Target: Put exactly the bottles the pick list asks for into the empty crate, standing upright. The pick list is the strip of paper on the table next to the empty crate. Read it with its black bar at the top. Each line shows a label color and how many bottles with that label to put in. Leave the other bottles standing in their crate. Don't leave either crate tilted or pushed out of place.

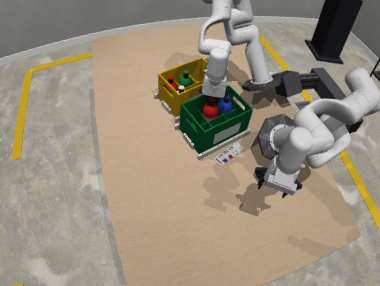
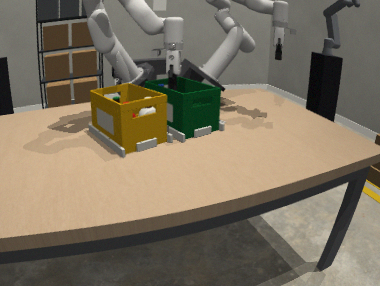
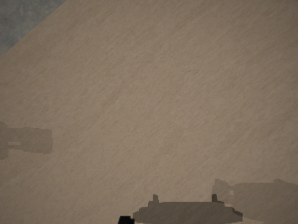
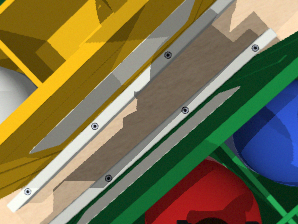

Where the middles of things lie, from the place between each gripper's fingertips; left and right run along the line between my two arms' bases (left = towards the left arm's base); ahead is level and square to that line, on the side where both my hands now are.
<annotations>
Right now the green crate [image 2: 181, 115] is 20 mm behind my right hand, 40 mm to the left of it and 90 mm below it. The rest, counted from my right hand: yellow crate [image 2: 115, 120] 80 mm ahead, 190 mm to the right, 90 mm below.
I see my left gripper 48 cm to the left of the green crate, 22 cm above it and 11 cm short of it. Round my left hand: yellow crate 71 cm to the right, 22 cm below, 21 cm ahead.
</annotations>
